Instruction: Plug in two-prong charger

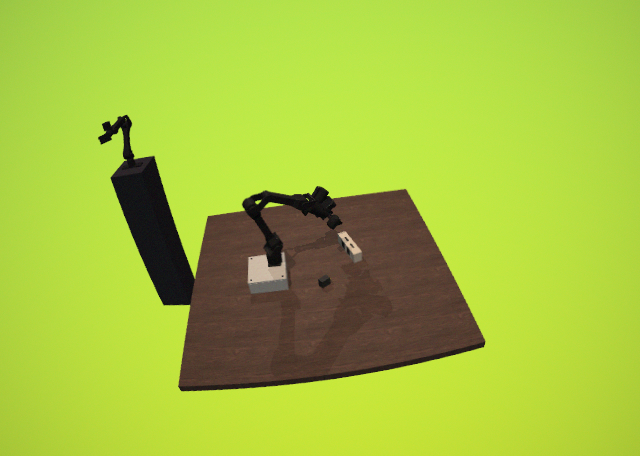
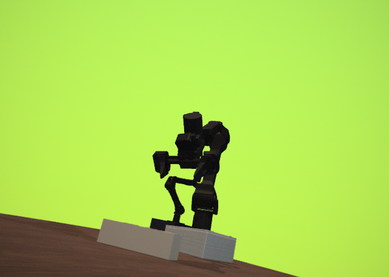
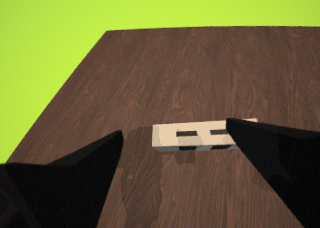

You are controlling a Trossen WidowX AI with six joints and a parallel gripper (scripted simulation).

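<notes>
Now: the charger 26 cm to the right of my gripper tip, 17 cm below it and 7 cm behind it.
</notes>
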